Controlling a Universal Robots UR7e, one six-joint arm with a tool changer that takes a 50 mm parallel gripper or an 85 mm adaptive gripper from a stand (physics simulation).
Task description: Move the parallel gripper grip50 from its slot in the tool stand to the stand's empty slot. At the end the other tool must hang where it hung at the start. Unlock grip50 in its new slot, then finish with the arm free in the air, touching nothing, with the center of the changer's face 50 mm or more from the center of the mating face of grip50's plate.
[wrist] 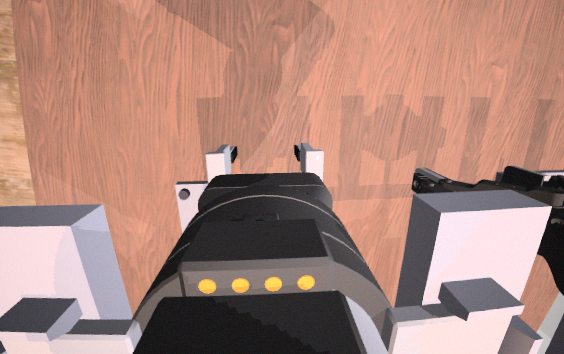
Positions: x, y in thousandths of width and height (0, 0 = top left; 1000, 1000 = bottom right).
Labels:
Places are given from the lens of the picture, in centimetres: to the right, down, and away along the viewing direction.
parallel gripper grip50 (478, 660): 0, 1, 5

